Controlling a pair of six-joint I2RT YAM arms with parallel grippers.
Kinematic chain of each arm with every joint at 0, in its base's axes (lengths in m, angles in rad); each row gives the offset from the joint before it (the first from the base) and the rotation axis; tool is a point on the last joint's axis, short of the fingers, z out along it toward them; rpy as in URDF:
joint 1: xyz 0 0 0.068 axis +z
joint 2: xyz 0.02 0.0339 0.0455 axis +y
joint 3: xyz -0.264 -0.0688 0 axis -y
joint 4: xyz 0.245 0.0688 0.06 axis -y
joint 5: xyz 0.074 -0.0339 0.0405 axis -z
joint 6: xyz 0.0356 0 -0.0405 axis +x
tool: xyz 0 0 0 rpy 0 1.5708 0
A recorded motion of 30 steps. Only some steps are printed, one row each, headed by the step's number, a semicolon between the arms.
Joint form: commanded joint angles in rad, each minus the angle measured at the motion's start. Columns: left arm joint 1, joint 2, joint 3, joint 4, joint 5, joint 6; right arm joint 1, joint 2, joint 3, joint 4, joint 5, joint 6.
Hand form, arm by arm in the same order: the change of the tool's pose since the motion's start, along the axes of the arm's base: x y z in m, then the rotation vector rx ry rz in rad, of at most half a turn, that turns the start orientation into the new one. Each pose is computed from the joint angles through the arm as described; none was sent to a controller.
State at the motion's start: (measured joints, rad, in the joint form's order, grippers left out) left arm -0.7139 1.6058 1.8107 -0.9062 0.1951 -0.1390; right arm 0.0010 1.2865 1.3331 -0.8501 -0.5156 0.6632
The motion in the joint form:
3: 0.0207 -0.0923 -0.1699 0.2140 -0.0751 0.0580; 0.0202 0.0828 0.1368 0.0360 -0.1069 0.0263
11: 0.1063 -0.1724 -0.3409 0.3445 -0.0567 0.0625; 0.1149 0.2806 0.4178 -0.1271 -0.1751 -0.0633
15: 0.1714 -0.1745 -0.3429 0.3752 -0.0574 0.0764; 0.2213 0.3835 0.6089 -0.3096 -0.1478 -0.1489
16: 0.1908 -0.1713 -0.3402 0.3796 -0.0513 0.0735; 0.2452 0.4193 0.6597 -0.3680 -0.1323 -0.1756
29: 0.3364 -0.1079 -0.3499 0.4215 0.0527 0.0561; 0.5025 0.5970 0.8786 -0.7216 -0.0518 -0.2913
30: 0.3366 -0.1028 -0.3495 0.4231 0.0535 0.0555; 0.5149 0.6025 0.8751 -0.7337 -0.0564 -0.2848
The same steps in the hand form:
3: 0.0006 0.0121 -0.0065 -0.0249 -0.1696 0.0473; 0.0215 0.0089 0.0264 0.0905 -0.0747 0.0825
11: 0.0082 0.0406 -0.0266 -0.0487 -0.1982 0.1168; 0.0546 0.0417 0.0463 0.0917 -0.0408 0.2743
15: 0.0208 0.0574 -0.0237 -0.0523 -0.2334 0.1756; 0.0567 0.0764 0.0580 0.0281 0.0042 0.4118
16: 0.0248 0.0621 -0.0233 -0.0569 -0.2336 0.1917; 0.0586 0.0846 0.0572 0.0018 0.0313 0.4424
29: 0.0621 0.0938 -0.0421 -0.0873 -0.1719 0.2607; 0.0342 0.1665 0.0393 -0.1585 0.2622 0.7392
30: 0.0634 0.0933 -0.0434 -0.0865 -0.1686 0.2606; 0.0322 0.1705 0.0363 -0.1571 0.2874 0.7493

